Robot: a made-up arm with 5 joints.
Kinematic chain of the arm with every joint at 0, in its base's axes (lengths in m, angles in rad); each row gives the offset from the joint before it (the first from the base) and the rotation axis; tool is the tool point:
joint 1: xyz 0 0 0.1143 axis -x
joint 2: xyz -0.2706 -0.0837 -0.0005 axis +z
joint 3: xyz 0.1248 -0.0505 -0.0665 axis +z
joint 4: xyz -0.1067 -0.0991 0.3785 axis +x
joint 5: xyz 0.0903 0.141 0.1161 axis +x
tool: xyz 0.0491 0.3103 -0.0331
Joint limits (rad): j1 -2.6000..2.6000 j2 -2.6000..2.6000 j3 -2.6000..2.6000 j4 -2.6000..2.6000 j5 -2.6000..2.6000
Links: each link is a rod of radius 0.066 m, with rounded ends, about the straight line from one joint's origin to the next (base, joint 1, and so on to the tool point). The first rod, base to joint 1, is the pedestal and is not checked.
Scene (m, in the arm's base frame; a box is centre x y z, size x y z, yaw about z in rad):
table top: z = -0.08
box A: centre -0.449 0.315 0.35 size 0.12 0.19 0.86 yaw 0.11
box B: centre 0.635 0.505 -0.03 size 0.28 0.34 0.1 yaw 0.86
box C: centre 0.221 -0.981 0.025 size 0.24 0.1 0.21 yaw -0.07
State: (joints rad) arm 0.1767 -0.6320 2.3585 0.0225 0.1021
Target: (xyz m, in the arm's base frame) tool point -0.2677 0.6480 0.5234
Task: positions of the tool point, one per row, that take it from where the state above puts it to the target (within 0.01 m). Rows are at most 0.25 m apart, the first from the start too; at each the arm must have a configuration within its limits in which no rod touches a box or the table.
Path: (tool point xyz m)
1: -0.4736 -0.0516 0.7160
2: -0.3580 0.0512 0.8144
3: -0.2150 0.1552 0.8673
4: -0.2315 0.3482 0.7989
5: -0.2490 0.5166 0.6816
6: -0.2677 0.6480 0.5234

